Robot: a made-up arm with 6 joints.
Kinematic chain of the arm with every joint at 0, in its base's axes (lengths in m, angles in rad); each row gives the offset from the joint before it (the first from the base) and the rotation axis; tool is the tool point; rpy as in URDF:
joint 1: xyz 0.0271 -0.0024 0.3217 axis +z
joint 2: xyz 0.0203 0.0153 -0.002 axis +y
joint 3: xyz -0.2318 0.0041 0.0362 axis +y
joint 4: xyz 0.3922 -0.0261 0.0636 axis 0.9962 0 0.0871
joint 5: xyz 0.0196 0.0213 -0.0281 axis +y
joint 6: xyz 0.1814 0.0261 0.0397 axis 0.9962 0 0.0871
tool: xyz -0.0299 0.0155 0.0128 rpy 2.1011 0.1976 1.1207
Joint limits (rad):
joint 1: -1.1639..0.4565
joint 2: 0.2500..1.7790
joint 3: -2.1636..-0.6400
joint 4: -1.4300..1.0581
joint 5: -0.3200..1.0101
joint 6: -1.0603..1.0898
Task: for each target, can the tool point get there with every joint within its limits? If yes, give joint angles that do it. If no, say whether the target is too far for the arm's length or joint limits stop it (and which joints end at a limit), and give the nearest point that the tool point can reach.
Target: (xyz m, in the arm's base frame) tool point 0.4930 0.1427 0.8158
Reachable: yes | joints 0.2647 1.2458 -1.7024 -1.0113 0.0895 -0.4719
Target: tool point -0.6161 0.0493 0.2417
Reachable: no: joint limits stop it (at a limit: joint 2, joint 3, joint 5) | nearest point -0.4975 0.0398 0.8629 | short by 0.632 m
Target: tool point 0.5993 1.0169 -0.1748
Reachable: no: too far | nearest point 0.4327 0.3490 0.1940 | short by 0.781 m
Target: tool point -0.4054 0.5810 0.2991
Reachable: no: joint limits stop it (at a limit: joint 2, joint 3, joint 5) | nearest point -0.2866 0.4207 0.8630 | short by 0.598 m
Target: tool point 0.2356 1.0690 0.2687
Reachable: no: too far | nearest point 0.4626 0.3889 0.3154 | short by 0.719 m
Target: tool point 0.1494 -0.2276 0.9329
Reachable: yes | joints -0.9515 0.8363 -1.8022 -0.6868 0.8095 -0.5318
